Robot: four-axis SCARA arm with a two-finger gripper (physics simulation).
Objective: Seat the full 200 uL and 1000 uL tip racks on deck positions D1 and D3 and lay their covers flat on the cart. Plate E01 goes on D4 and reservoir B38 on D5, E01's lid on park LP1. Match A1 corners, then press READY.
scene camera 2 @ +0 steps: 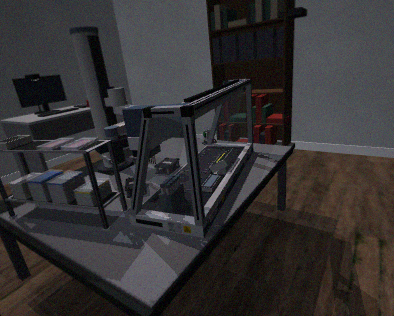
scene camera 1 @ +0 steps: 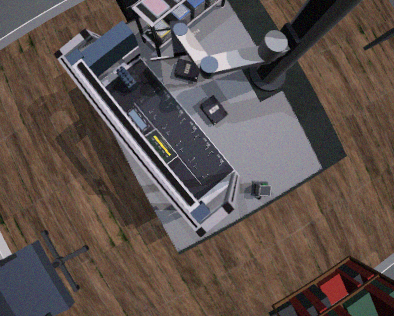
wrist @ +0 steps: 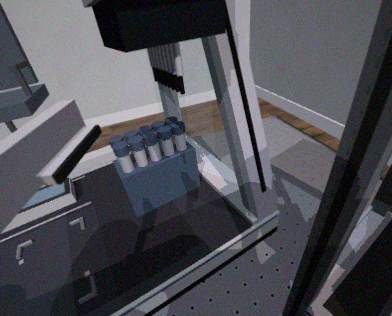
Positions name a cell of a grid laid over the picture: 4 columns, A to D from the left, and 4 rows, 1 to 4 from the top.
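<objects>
In the robot's scene, a deck frame and clear walls (scene camera 1: C3) is 104 cm from the lens.
</objects>
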